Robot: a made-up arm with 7 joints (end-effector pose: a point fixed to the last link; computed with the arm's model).
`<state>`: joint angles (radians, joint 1 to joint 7).
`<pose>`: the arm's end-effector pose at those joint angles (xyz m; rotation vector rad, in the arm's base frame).
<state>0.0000 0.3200 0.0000 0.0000 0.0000 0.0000 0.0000</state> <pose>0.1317 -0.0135 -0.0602 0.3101 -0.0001 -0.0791</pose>
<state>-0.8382 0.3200 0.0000 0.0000 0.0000 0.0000 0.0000</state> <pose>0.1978 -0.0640 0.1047 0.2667 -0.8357 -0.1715</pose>
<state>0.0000 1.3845 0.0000 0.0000 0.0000 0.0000 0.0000</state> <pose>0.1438 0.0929 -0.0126 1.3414 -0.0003 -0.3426</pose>
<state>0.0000 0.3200 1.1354 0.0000 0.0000 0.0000 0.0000</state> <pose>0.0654 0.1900 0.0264 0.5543 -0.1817 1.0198</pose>
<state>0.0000 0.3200 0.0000 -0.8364 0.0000 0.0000 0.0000</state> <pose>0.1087 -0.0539 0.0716 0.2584 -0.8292 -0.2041</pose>
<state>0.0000 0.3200 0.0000 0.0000 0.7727 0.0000 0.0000</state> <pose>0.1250 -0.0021 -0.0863 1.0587 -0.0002 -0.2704</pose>
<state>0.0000 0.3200 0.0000 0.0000 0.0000 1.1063 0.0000</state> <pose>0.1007 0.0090 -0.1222 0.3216 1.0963 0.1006</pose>
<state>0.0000 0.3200 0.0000 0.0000 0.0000 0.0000 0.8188</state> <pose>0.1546 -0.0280 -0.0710 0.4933 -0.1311 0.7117</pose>
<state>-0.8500 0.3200 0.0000 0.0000 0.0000 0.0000 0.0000</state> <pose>0.1976 -0.0647 0.1072 0.2658 -0.8475 -0.1727</pose>
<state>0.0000 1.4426 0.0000 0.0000 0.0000 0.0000 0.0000</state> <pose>0.1452 0.0965 -0.0071 1.3977 -0.0003 -0.3570</pose>
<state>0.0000 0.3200 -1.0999 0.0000 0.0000 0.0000 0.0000</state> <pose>-0.0275 -0.1711 -0.0734 0.0083 0.1759 -1.1272</pose>
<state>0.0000 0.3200 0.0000 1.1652 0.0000 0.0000 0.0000</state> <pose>-0.0083 0.0358 -0.1777 0.3204 1.1547 0.1106</pose>
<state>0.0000 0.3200 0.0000 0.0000 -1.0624 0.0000 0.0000</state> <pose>0.1401 0.0061 -0.0271 -0.7193 0.0001 0.1838</pose>
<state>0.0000 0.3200 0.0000 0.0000 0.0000 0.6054 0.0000</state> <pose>0.1239 -0.0005 -0.0986 0.3246 0.6001 0.0171</pose>
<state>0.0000 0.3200 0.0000 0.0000 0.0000 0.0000 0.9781</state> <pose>0.1602 -0.0284 -0.0725 0.5247 -0.1566 0.8666</pose>
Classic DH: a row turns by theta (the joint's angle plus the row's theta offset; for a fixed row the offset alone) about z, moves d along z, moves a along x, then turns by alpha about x. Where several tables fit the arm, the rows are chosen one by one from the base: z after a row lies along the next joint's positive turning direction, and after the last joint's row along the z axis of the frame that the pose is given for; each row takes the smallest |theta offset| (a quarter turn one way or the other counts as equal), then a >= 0, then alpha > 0; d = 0 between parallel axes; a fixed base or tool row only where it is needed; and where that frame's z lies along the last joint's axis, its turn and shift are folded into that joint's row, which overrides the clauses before.
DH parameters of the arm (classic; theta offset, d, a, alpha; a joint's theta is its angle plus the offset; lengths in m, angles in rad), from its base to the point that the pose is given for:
base (fixed): -0.071 0.1107 -0.0249 -1.3004
joint 1: -1.3111 -0.0069 -0.0105 -1.5708
joint 2: 1.2915 -0.017 0.007 1.5708
joint 3: 1.5708 -0.1028 0.0389 -1.5708
joint 4: 1.5708 -0.003 0.0144 1.5708
joint 5: 0 0.1069 0.012 -1.5708
joint 6: -1.5708 -0.016 0.0952 1.5708
joint 7: 1.5708 -0.094 -0.021 -0.2501
tool (fixed): -1.5706 0.1216 0 0

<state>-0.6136 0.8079 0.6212 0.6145 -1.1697 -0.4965 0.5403</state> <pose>0.1439 0.1752 0.1308 -0.6524 -0.9489 1.3585</pose>
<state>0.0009 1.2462 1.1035 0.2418 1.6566 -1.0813 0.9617</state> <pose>0.0952 0.2215 0.0863 2.4754 -1.0043 -0.3319</pose>
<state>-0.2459 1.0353 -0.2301 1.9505 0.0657 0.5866 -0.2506</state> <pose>-0.0993 0.2023 -0.0461 0.5979 2.1573 0.9159</pose>
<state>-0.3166 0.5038 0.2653 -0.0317 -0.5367 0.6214 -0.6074</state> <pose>0.1784 0.0568 0.0067 -0.2679 0.1238 -0.4589</pose>
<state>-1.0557 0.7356 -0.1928 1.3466 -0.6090 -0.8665 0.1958</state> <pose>0.2129 0.0633 0.0459 0.2921 -0.7320 0.5510</pose>
